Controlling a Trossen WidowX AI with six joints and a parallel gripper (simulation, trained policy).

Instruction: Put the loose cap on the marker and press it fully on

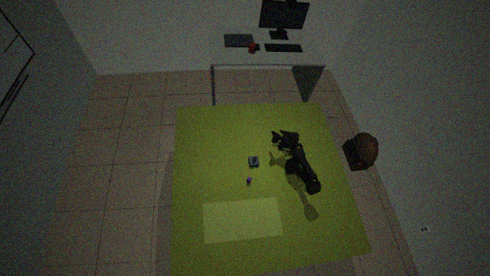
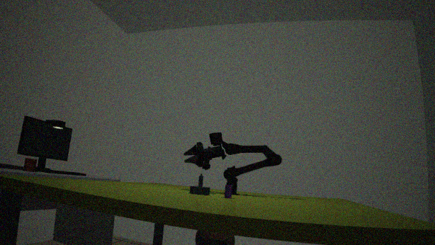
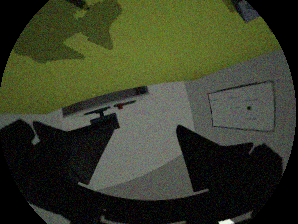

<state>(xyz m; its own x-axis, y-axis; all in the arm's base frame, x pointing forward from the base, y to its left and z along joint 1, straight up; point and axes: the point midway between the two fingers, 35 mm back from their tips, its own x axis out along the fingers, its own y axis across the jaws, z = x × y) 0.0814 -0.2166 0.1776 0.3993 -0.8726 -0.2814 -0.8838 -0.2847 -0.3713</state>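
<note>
Now: gripper tip 22 cm short of the purple cap, 30 cm to the right of it and 14 cm above it. Also, from my gripper tip: dark holder block 17 cm ahead, 16 cm to the left, 15 cm below; then marker 17 cm ahead, 16 cm to the left, 10 cm below.
</note>
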